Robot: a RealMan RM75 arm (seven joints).
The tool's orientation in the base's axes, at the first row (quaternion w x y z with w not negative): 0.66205 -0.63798 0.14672 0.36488
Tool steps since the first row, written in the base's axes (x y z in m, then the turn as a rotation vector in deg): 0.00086 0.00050 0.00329 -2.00 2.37 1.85; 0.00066 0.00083 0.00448 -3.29 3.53 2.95; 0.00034 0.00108 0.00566 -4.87 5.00 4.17; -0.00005 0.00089 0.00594 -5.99 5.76 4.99; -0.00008 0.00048 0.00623 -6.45 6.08 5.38; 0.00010 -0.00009 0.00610 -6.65 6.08 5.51; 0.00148 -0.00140 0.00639 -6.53 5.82 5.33; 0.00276 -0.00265 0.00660 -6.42 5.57 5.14; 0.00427 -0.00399 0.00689 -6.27 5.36 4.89; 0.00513 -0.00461 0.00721 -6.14 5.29 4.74; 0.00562 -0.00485 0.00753 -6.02 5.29 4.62
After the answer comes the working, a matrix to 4 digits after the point.
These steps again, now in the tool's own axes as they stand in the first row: -0.00143 -0.00304 0.00071 -1.90 -0.21 3.06; -0.00225 -0.00381 0.00125 -3.17 -0.25 4.67; -0.00318 -0.00449 0.00174 -4.64 -0.21 6.68; -0.00369 -0.00442 0.00171 -5.73 -0.13 7.82; -0.00402 -0.00458 0.00137 -6.21 -0.13 8.31; -0.00398 -0.00456 0.00076 -6.43 -0.10 8.38; -0.00361 -0.00559 -0.00082 -6.30 -0.02 8.07; -0.00323 -0.00651 -0.00233 -6.18 0.06 7.78; -0.00278 -0.00762 -0.00397 -5.97 0.17 7.50; -0.00258 -0.00839 -0.00475 -5.80 0.19 7.38; -0.00252 -0.00893 -0.00507 -5.64 0.20 7.33
The tool's axes in the first row as the columns of a matrix, in the base's axes (rounded; the answer above uses it unrounded):
0.6907 -0.6704 -0.2713
0.2959 -0.0803 0.9518
-0.6598 -0.7377 0.1429

